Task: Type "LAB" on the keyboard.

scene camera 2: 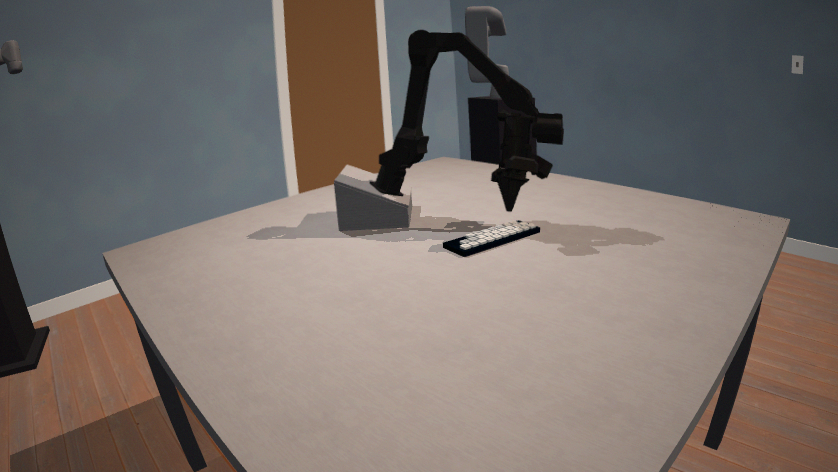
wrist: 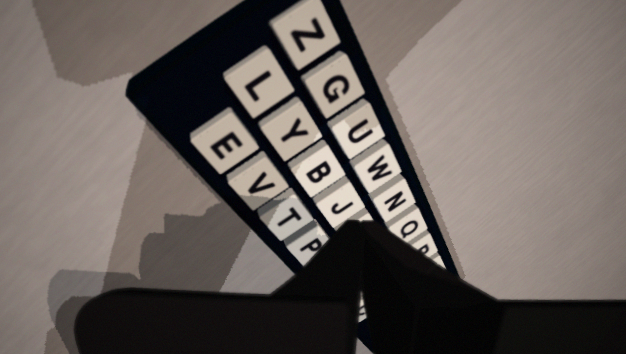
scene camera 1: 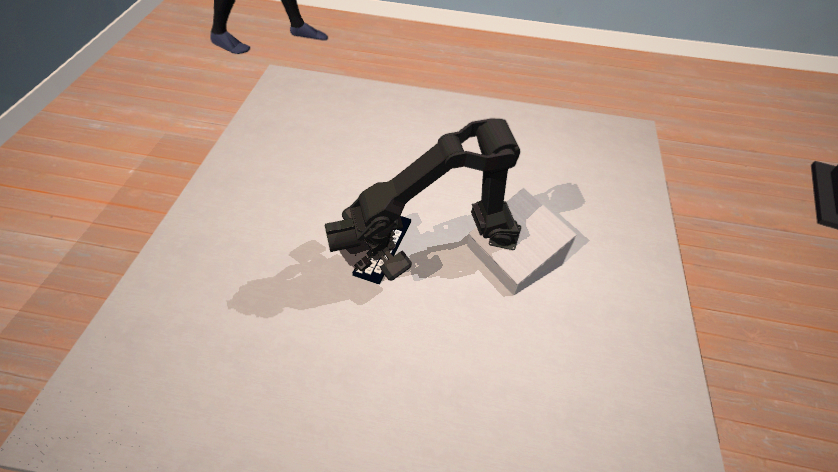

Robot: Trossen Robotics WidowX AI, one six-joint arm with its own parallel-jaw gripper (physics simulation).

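Frame: origin at the arm's base, x right, y back, z down, level; centimetres.
Where they show: gripper, fingertip midpoint: (scene camera 2: 509,211) (wrist: 359,234); arm's base, link origin: (scene camera 2: 386,189) (scene camera 1: 505,235).
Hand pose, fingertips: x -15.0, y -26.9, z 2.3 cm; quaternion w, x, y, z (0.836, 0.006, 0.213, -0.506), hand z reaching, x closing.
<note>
Things, the pixels of their centre, and the offset from my fingertips. Level surfaces: height alone.
- L key, body centre: (wrist: 259,82) dx -4.1, dy +0.2, dz +3.8 cm
- B key, body centre: (wrist: 317,169) dx -0.1, dy +0.0, dz +3.8 cm
- J key, body centre: (wrist: 339,202) dx +1.9, dy -0.1, dz +3.8 cm
- table, surface height: dz +5.1 cm
A dark keyboard (scene camera 1: 404,225) (scene camera 2: 455,246) (wrist: 170,82) with white letter keys lies flat on the table. In the wrist view the L key (wrist: 259,84) is in the middle row near the upper end, with the Y key after it and then the B key (wrist: 317,171). The A key does not show in the wrist view; the fingers cover part of the keys. My gripper (scene camera 2: 509,209) (wrist: 359,234) is shut and empty, pointing down. Its tip is above the keyboard, apart from the keys, and in the wrist view it overlaps the area just past the J key (wrist: 341,205).
The arm's base stands on a grey wedge block (scene camera 1: 536,246) (scene camera 2: 372,205) on the table (scene camera 1: 375,375) (scene camera 2: 410,328). The arm's shadows fall on both sides of the keyboard. A person's feet (scene camera 1: 229,42) show on the floor beyond the table.
</note>
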